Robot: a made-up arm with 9 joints.
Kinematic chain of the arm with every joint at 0, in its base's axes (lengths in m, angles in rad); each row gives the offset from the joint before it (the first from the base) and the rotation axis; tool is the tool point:
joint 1: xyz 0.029 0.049 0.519 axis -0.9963 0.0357 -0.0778
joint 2: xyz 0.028 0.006 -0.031 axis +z
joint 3: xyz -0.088 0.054 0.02 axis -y
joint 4: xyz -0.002 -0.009 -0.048 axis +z
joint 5: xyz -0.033 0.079 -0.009 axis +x
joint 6: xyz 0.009 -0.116 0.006 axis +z
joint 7: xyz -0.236 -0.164 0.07 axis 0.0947 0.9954 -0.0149
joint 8: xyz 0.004 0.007 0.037 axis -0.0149 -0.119 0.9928
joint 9: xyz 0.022 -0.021 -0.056 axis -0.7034 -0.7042 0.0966
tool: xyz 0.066 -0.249 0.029
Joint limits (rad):
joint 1: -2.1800..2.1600
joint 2: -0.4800..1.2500
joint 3: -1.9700..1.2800
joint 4: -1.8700..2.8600
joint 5: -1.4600..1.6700
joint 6: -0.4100..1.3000
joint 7: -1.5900..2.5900
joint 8: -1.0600..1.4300
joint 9: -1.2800..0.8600
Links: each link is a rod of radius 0.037 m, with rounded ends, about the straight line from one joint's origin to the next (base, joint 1, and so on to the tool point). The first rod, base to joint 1, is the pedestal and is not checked.
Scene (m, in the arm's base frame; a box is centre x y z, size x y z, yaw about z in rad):
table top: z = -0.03
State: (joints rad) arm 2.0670 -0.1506 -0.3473 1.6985 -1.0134 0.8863 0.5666 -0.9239 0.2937
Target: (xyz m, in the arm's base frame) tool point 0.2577 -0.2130 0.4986
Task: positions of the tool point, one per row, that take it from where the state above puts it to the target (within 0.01 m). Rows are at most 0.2 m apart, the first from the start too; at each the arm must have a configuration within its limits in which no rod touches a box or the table.
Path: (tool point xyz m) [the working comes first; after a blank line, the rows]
Joints at the target: 2.1600 0.1730 -1.0186 1.3220 -0.1451 0.7846 1.5334 -1.0600 0.8600
Straight joint move there: clear.

1: 0.4046 0.2677 0.2649
2: 0.4327 0.0893 0.3305
3: 0.3818 -0.0841 0.4093
4: 0.2577 -0.2130 0.4986

